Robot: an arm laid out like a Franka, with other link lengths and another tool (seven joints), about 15 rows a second.
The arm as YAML. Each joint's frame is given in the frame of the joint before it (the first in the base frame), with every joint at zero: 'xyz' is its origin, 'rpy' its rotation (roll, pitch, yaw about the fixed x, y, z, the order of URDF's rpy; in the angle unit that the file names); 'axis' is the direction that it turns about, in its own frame. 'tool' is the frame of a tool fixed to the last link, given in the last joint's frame.
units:
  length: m
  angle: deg
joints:
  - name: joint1
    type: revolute
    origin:
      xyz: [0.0, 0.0, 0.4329]
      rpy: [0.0, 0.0, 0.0]
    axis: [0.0, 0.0, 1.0]
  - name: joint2
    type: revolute
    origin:
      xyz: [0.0, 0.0, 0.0]
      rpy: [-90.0, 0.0, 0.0]
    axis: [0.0, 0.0, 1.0]
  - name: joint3
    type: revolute
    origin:
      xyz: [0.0, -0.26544, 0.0]
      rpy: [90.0, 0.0, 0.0]
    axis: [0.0, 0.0, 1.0]
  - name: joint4
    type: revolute
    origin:
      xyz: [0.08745, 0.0, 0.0]
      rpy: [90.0, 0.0, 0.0]
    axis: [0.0, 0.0, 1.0]
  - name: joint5
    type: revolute
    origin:
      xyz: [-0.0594, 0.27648, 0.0]
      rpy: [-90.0, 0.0, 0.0]
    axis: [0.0, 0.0, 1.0]
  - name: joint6
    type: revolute
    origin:
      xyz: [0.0, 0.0, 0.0]
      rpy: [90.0, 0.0, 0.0]
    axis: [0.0, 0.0, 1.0]
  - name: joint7
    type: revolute
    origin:
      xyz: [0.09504, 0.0, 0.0]
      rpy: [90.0, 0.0, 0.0]
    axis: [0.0, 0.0, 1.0]
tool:
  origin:
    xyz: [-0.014, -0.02, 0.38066]
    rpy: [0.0, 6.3, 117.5]
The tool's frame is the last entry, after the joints.
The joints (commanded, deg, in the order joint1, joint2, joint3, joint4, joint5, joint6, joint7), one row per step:
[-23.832 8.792 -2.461 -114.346 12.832 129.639 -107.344]
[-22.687 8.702 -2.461 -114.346 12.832 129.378 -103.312]
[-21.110 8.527 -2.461 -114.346 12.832 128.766 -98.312]
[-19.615 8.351 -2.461 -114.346 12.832 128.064 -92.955]
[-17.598 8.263 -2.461 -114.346 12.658 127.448 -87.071]
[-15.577 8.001 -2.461 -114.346 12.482 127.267 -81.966]
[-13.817 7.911 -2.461 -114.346 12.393 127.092 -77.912]
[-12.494 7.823 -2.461 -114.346 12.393 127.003 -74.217]
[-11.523 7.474 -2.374 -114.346 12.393 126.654 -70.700]
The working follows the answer.
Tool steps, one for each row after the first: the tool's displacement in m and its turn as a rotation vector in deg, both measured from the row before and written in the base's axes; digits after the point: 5 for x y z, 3 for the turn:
[0.00227 0.01204 0.00035 0.836 0.519 -2.754]
[0.00170 0.01726 0.00048 1.124 0.867 -3.209]
[0.00054 0.01702 0.00042 1.168 1.037 -3.627]
[0.00118 0.02069 -0.00018 1.022 1.218 -3.549]
[0.00373 0.01879 0.00211 0.601 0.605 -2.862]
[0.00230 0.01673 0.00064 0.542 0.621 -2.141]
[0.00187 0.01302 0.00083 0.513 0.491 -2.289]
[0.00070 0.01122 0.00264 0.529 0.461 -2.333]

Tool pose at each row, in the base's axes (x y z in m, rotation vector in deg; rounded; the steps above come from the unrounded poses):
[0.47635 -0.19774 0.21263 -159.283 65.429 -20.635]
[0.47862 -0.18570 0.21297 -157.478 69.342 -19.644]
[0.48032 -0.16844 0.21346 -155.260 73.870 -18.024]
[0.48086 -0.15142 0.21388 -152.705 78.928 -16.178]
[0.48205 -0.13072 0.21370 -150.238 83.869 -14.184]
[0.48578 -0.11193 0.21580 -148.116 87.729 -13.223]
[0.48807 -0.09520 0.21645 -146.479 90.609 -12.211]
[0.48995 -0.08218 0.21727 -144.630 93.609 -11.396]
[0.49064 -0.07097 0.21992 -142.658 96.611 -10.603]

